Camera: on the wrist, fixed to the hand. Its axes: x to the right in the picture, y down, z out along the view.
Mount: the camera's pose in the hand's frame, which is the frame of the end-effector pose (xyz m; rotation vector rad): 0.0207 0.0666 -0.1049 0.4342 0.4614 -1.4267
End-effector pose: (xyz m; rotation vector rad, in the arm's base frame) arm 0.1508 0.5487 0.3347 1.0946 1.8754 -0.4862
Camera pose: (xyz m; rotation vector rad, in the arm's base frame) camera 0.1502 0.6665 0.3793 0.1375 -2.6544 1.4567
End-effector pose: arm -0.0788 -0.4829 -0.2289 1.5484 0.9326 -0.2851
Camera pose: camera -0.0537 -0.3739 -0.1710 1.0460 2.3736 -1.2129
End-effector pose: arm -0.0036 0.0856 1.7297 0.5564 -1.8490 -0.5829
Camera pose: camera 0.0817 0.1104 1.8190 2.1367 -0.8808 -0.8243
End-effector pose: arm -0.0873 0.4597 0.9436 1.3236 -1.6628 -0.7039
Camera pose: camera -0.0266 0.4671 1.0537 2.7156 -0.2778 -0.6849
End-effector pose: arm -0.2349 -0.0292 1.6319 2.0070 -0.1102 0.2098
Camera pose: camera -0.2364 0.0371 1.7390 1.9130 1.7058 -0.2556
